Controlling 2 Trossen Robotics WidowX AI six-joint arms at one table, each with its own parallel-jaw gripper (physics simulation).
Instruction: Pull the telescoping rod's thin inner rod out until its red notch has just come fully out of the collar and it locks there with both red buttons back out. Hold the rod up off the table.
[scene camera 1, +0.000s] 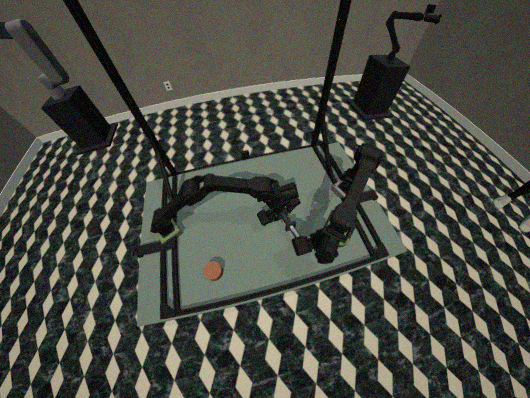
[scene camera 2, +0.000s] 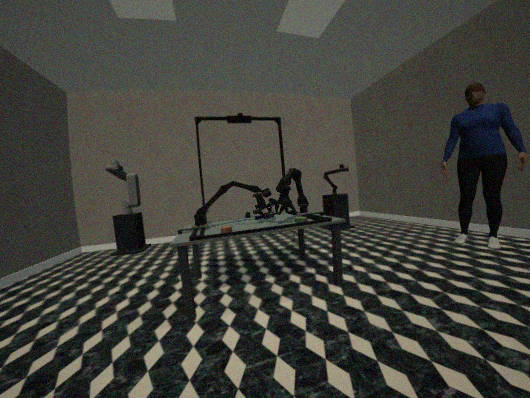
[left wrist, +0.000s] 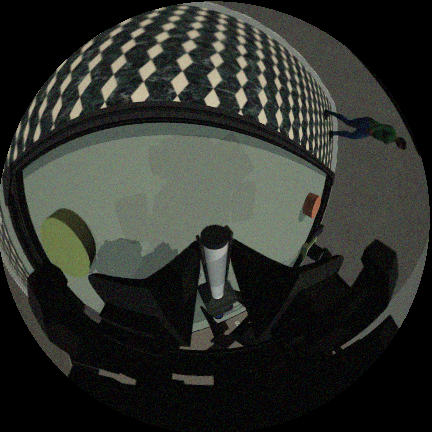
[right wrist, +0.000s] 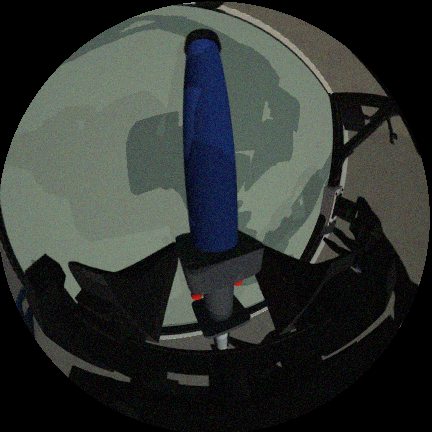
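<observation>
The telescoping rod is held between the grippers, apart from the table (scene camera 1: 245, 270). Its blue handle (right wrist: 210, 150) has a black end cap and meets a dark grey block (right wrist: 225, 267). Two red buttons (right wrist: 196, 296) (right wrist: 238, 283) show beside the grey tube beyond that block, the second partly hidden. A black collar (right wrist: 220, 318) follows, then the pale inner rod (right wrist: 222, 341) (left wrist: 216, 270) (scene camera 1: 294, 231). The red notch cannot be made out. My right gripper (right wrist: 212, 246) is shut on the grey block. My left gripper (left wrist: 213, 244) is shut on the inner rod's black-capped end.
An orange disc (scene camera 1: 213, 270) (scene camera 2: 226, 229) (left wrist: 312, 205) lies on the table near its front left in scene camera 1. A green disc (left wrist: 65, 247) (scene camera 2: 300, 219) lies near the left arm. Black frame bars run along the table's edges, with posts (scene camera 1: 332, 70) rising at the back.
</observation>
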